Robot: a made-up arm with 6 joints.
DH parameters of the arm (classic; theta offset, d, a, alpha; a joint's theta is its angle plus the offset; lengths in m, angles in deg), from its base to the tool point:
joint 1: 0 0.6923 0.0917 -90
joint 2: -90 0 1.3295 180
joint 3: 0 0 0.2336 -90
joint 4: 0 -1.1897 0 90
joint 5: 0 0 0 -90
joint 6: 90 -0.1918 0 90
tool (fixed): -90 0 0 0
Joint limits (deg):
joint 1: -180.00..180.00
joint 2: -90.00..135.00
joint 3: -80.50..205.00
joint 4: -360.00..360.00
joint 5: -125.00..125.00
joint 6: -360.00..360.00
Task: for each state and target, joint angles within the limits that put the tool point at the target. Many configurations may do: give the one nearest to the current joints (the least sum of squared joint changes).
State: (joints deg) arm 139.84 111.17 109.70 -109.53 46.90 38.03
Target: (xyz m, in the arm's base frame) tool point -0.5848 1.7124 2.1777
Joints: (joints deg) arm 113.38 80.39 144.37 -105.69 50.59 38.03
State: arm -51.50 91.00 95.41 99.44 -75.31 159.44
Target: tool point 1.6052 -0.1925 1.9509
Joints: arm -0.37 88.35 155.96 108.09 -87.20 159.44
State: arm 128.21 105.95 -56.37 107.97 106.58 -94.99
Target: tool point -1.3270 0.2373 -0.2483
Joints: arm 162.17 80.90 -22.32 101.62 106.21 -94.99
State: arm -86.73 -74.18 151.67 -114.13 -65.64 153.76
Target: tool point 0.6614 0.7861 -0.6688
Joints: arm -124.85 -90.00 176.73 -122.05 -35.10 153.76
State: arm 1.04 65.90 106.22 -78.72 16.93 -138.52
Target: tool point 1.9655 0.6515 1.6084
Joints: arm 20.22 102.87 153.20 -77.21 21.34 -138.52
